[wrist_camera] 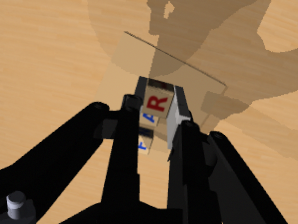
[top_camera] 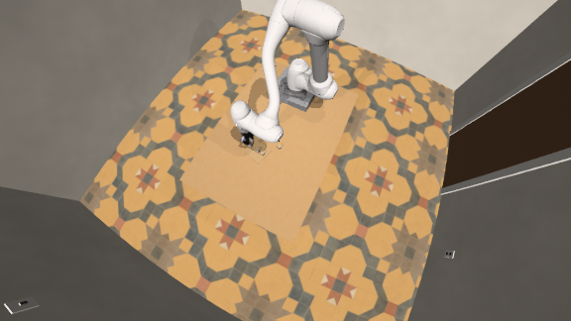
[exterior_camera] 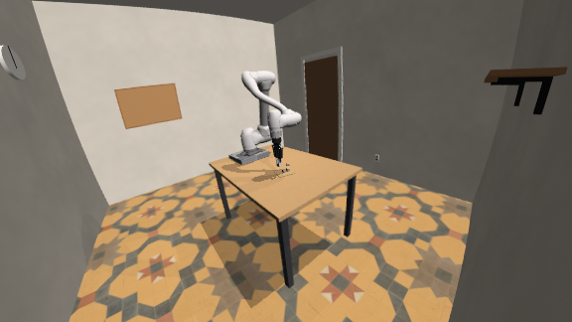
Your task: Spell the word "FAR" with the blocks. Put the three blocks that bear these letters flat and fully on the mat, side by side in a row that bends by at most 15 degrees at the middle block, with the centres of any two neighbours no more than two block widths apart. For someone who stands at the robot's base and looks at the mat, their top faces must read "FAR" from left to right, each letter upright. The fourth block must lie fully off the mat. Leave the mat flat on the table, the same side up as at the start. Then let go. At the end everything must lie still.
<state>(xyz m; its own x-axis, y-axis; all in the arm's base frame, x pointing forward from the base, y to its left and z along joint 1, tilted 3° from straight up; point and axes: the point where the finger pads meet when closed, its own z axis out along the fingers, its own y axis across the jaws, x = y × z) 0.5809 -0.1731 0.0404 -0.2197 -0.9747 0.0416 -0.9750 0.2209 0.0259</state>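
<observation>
Now: the tan mat 10 mm ahead of my hand, 40 mm to the left of it and 110 mm below it. Also, from my hand: R block (30 mm below).
</observation>
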